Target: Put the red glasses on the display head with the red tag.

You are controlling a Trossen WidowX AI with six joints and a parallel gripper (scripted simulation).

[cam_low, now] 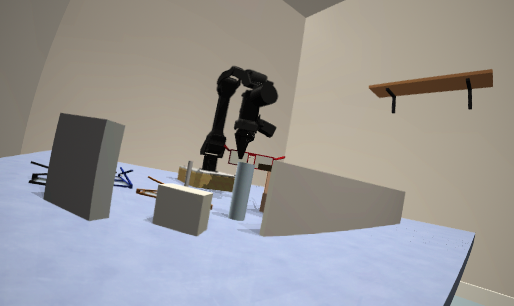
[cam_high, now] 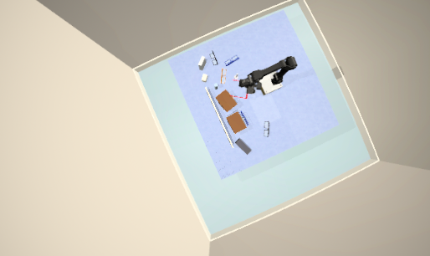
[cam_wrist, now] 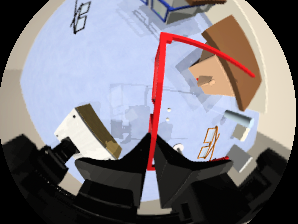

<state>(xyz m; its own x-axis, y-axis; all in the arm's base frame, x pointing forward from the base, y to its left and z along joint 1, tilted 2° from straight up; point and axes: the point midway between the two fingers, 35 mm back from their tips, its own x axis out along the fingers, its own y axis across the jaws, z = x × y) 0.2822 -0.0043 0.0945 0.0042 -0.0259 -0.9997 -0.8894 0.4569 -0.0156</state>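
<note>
Right now my gripper tip is 190 mm short of the tan display head, 40 mm to the right of it and 60 mm above it. The rest, counted from my gripper tip: tall grey block (320 mm ahead, 370 mm to the right, 60 mm below); beige box (340 mm ahead, 230 mm to the right, 90 mm below); long beige wall (320 mm ahead, 170 mm to the left, 70 mm below).
</note>
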